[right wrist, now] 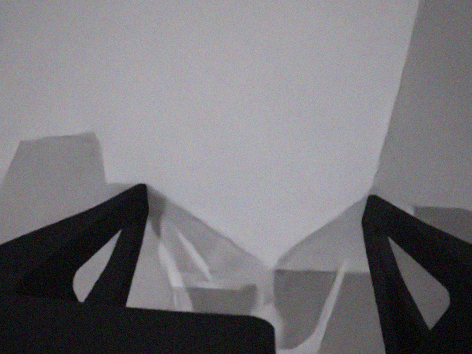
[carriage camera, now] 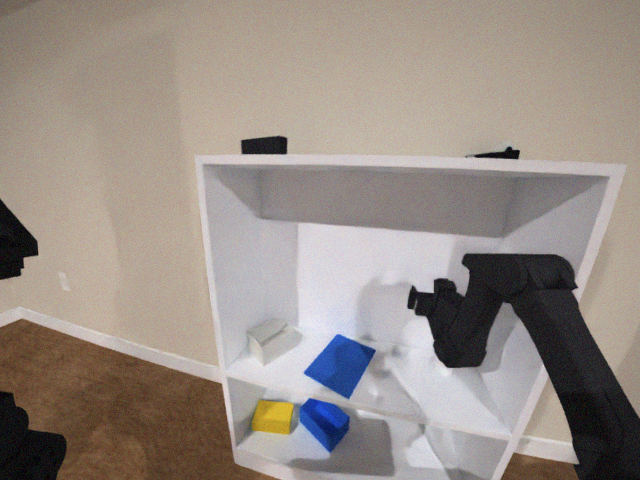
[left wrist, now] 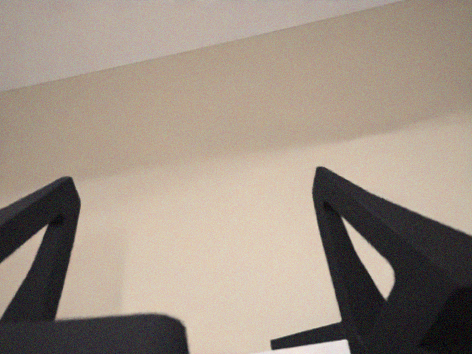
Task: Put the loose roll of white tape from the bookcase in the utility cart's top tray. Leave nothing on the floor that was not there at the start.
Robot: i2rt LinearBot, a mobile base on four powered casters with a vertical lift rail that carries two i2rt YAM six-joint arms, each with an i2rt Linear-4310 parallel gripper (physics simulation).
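Frame: origin at the left arm's base, x right, y back, z down, level; millimetres.
Seen in the pictures: left gripper, fingertip midpoint: (left wrist: 197, 183); right gripper, fingertip midpoint: (right wrist: 256, 201) (carriage camera: 428, 288).
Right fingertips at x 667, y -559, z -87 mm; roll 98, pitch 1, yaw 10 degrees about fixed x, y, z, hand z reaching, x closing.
Note:
A point is followed by its place in that frame.
Beneath the right arm's bent wrist in the carriage view, a small white patch, probably the white tape roll (carriage camera: 445, 370) @(y -437, x 707, z 124 mm), shows on the bookcase's middle shelf; the arm hides the rest. The tape cannot be made out in the right wrist view. My right gripper (carriage camera: 414, 299) (right wrist: 256, 201) @(y -559, x 667, z -87 mm) is open and empty, inside the upper bay of the white bookcase (carriage camera: 211, 289) @(y -409, x 33, z -128 mm), above and left of that patch, facing the bright inner panel. My left gripper (left wrist: 197, 183) @(y -45, x 4, z -431 mm) is open and empty, facing the beige wall. The utility cart does not show.
A blue flat item (carriage camera: 340, 364) @(y -456, x 391, z 136 mm) and a whitish box (carriage camera: 272, 342) @(y -458, x 178, z 70 mm) lie on the middle shelf. A yellow box (carriage camera: 272, 416) @(y -497, x 153, z 451 mm) and a blue block (carriage camera: 324, 422) @(y -519, x 352, z 494 mm) are below. A black box (carriage camera: 264, 145) @(y -502, x 162, z -498 mm) and a dark item (carriage camera: 498, 153) @(y -485, x 750, z -497 mm) are on top. Brown floor (carriage camera: 129, 413) @(y -540, x -513, z 596 mm) lies left.

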